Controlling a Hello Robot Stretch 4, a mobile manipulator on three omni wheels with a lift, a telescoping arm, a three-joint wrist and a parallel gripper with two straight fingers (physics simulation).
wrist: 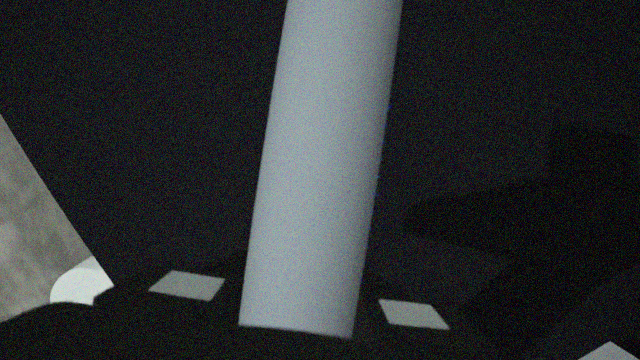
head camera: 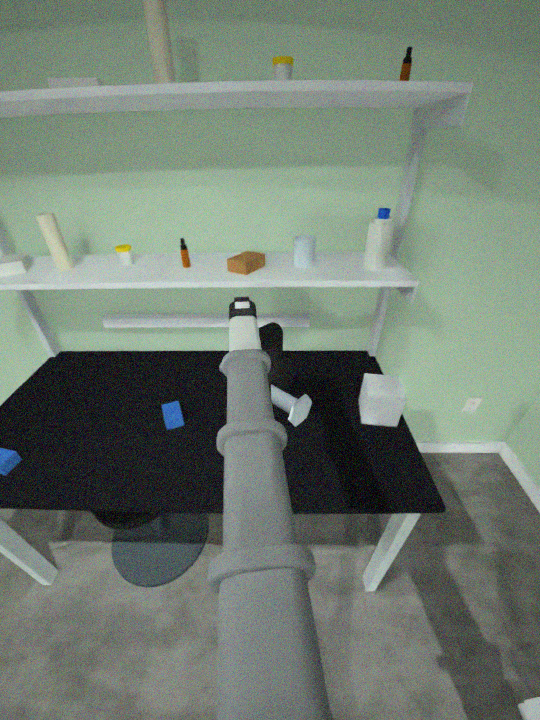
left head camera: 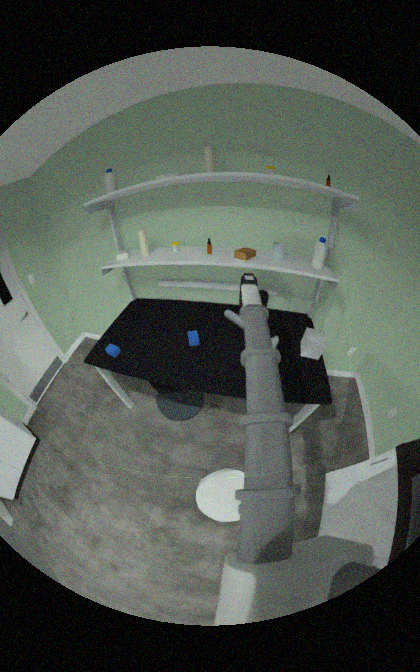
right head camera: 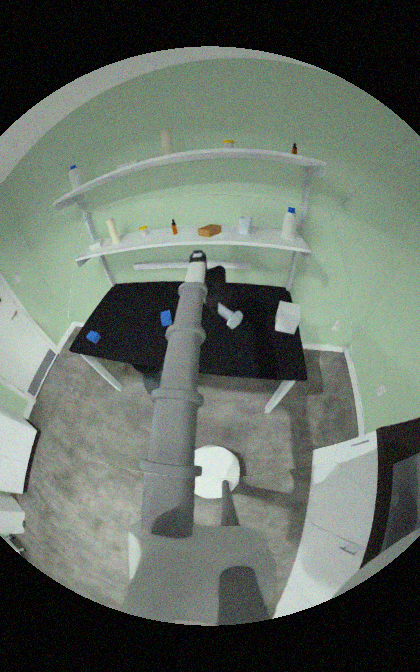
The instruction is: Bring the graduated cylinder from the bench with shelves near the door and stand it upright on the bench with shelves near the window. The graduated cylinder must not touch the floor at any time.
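Places are measured from the robot's base along level axes (x ahead, y left, z up), in millimetres.
Where they show: gripper, fingertip midpoint: (wrist: 301, 278).
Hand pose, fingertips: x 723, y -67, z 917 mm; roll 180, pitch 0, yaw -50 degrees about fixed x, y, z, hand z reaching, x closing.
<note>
After its pixels a point has its place.
The graduated cylinder (head camera: 292, 405) {y -112, x 648, z 975 mm} (right head camera: 230, 316) (wrist: 322, 161) {y -29, x 769, z 972 mm} is a pale tube with a flat foot. It is tilted and crosses under my arm, a little above the black top of the bench with shelves (head camera: 97, 463) {y 480, x 705, z 735 mm} (right head camera: 260, 350). In the wrist view my gripper (wrist: 299, 300) {y -67, x 723, z 917 mm} is shut on the tube, with one finger pad on each side of it. In the head views the arm hides the fingers. The arm reaches out over the middle of the bench.
A white box (head camera: 382, 399) {y -431, x 760, z 854 mm} stands on the bench at the right and two blue blocks (head camera: 172, 414) {y 264, x 853, z 774 mm} (head camera: 8, 459) {y 739, x 718, z 771 mm} lie at the left. The lower shelf (head camera: 193, 277) {y 144, x 1025, z 1191 mm} carries a brown box (head camera: 246, 262) {y -24, x 1025, z 1230 mm}, bottles and jars. A dark round stool (head camera: 157, 553) {y 472, x 731, z 2 mm} stands under the bench.
</note>
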